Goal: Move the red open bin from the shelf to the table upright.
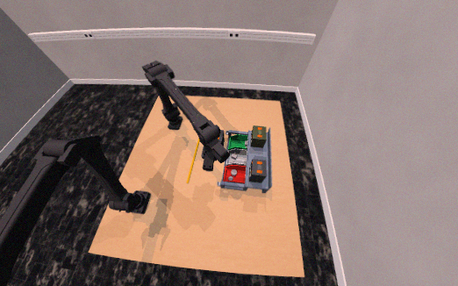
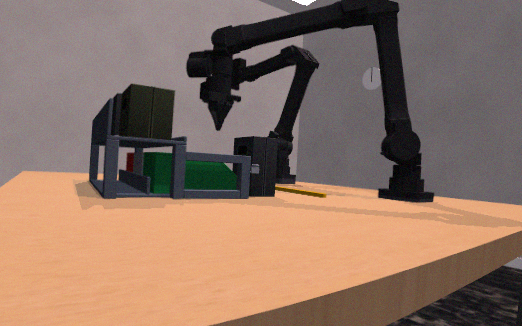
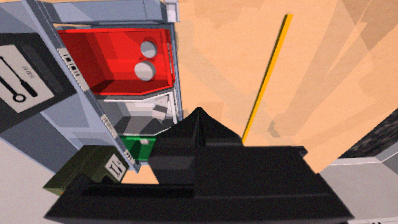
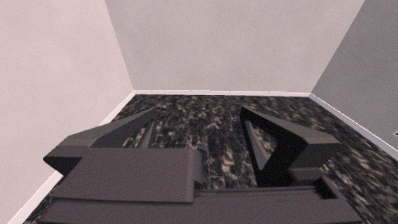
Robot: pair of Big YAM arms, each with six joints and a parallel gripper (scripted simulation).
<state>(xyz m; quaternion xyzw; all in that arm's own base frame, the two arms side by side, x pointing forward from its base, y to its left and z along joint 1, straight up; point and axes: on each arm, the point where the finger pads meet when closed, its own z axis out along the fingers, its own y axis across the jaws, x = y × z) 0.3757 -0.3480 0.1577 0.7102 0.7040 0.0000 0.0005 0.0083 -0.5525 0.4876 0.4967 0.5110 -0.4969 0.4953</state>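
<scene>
Now: the grey bin 140 mm ahead of my left hand, 90 mm to the left of it and 120 mm below it. The rest, counted from my left hand: black box 20 mm behind, 190 mm to the left, 100 mm below; grey shelf 170 mm ahead, 90 mm to the left, 100 mm below; green bin 140 mm ahead, 200 mm to the left, 120 mm below.
</scene>
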